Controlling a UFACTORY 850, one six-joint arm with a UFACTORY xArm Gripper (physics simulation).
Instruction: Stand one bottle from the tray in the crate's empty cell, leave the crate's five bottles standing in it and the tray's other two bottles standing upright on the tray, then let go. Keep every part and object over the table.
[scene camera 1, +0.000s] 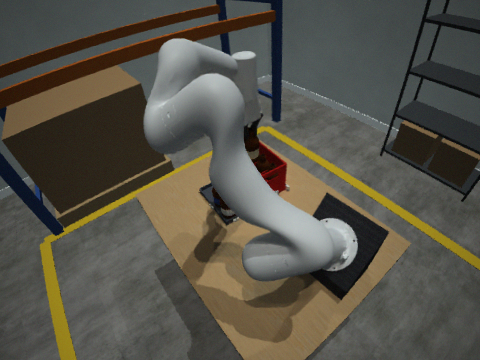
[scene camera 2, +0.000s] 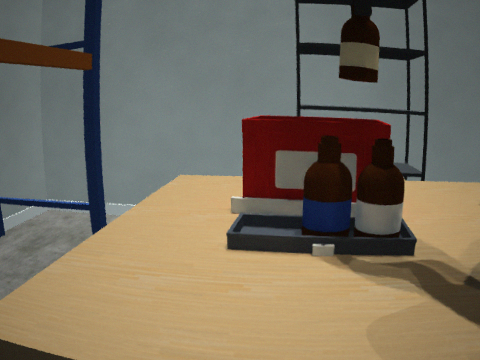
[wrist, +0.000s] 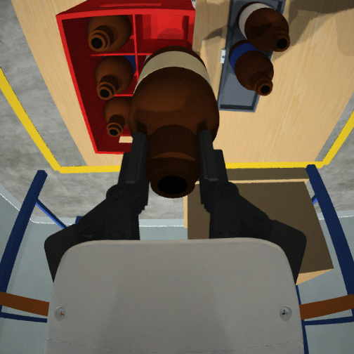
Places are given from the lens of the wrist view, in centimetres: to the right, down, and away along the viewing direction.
gripper (wrist: 172, 146): 0, -2, 14
blue-labelled bottle (wrist: 253, 69): 14, -19, 34
cream-labelled brown bottle (wrist: 173, 100): 0, -5, 13
blue-labelled bottle (wrist: 113, 74): -11, -18, 35
